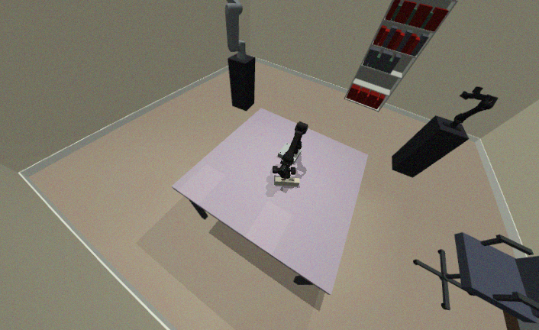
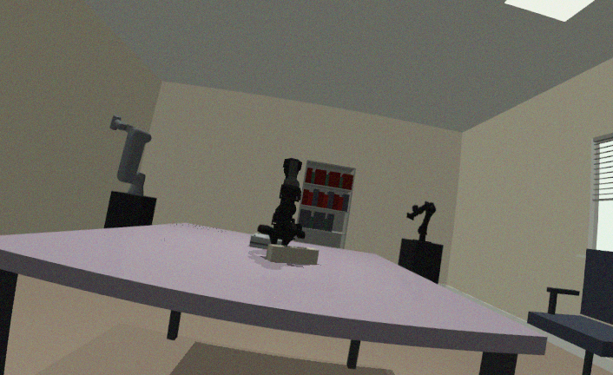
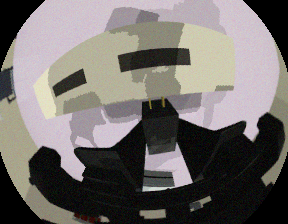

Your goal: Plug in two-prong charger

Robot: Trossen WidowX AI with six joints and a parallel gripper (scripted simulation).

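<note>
My gripper tip is now 1 cm to the right of the two-prong charger, 1 cm below it and 1 cm short of it.
</note>
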